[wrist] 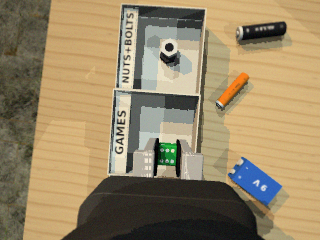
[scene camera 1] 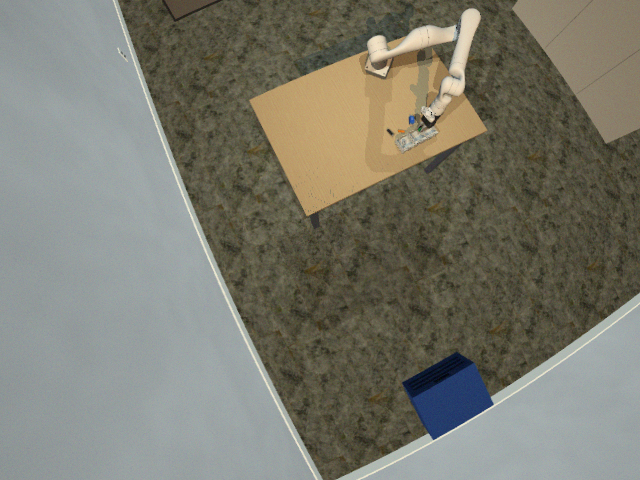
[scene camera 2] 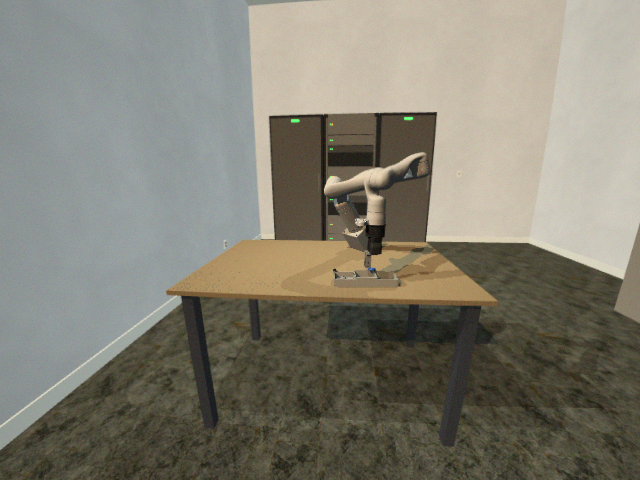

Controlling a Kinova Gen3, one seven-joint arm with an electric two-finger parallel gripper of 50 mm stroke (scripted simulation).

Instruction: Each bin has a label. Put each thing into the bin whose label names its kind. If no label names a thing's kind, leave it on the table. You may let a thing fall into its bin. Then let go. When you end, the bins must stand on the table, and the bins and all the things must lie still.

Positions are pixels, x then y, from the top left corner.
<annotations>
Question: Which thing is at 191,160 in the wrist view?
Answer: My gripper.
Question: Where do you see a blue 9V battery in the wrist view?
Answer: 251,178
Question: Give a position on a bin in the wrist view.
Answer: At 151,99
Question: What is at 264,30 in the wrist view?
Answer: A black battery.
</annotations>
